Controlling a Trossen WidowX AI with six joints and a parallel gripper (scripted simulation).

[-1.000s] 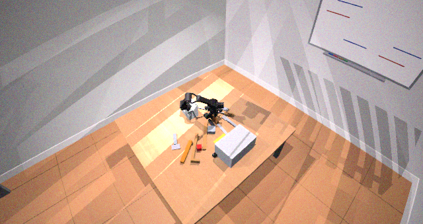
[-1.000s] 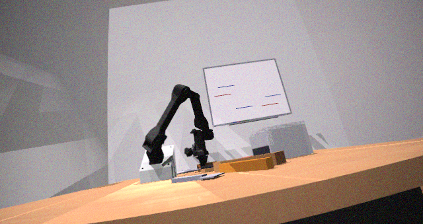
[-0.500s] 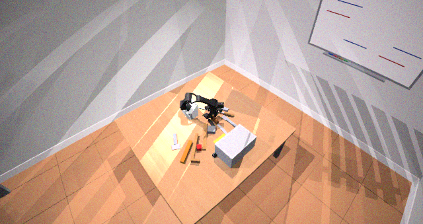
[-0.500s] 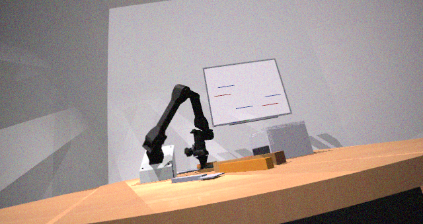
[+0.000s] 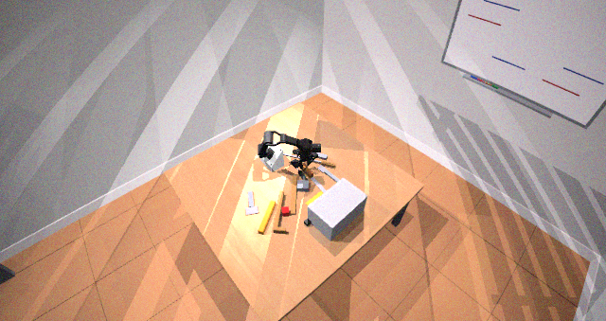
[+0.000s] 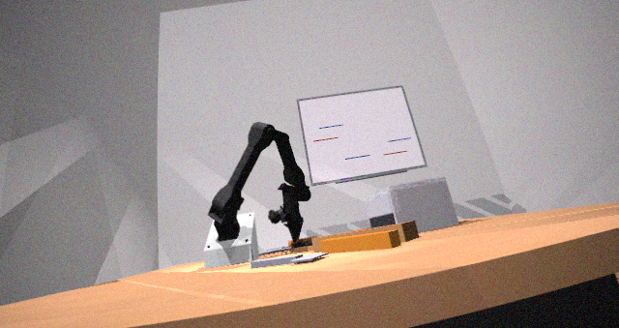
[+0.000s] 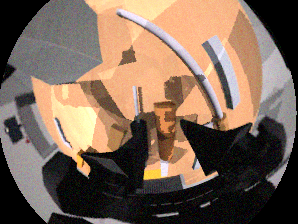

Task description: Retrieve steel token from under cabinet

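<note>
Right now the grey block is 11 cm ahead of my gripper tip, 10 cm to the right of it and 1 cm below it. The rest, counted from my gripper tip: thin wooden stick (12 cm ahead, 18 cm to the right, 2 cm below); then red block (20 cm ahead, 30 cm to the right, 1 cm below); then grey bar (6 cm behind, 16 cm to the left, 2 cm below).
</note>
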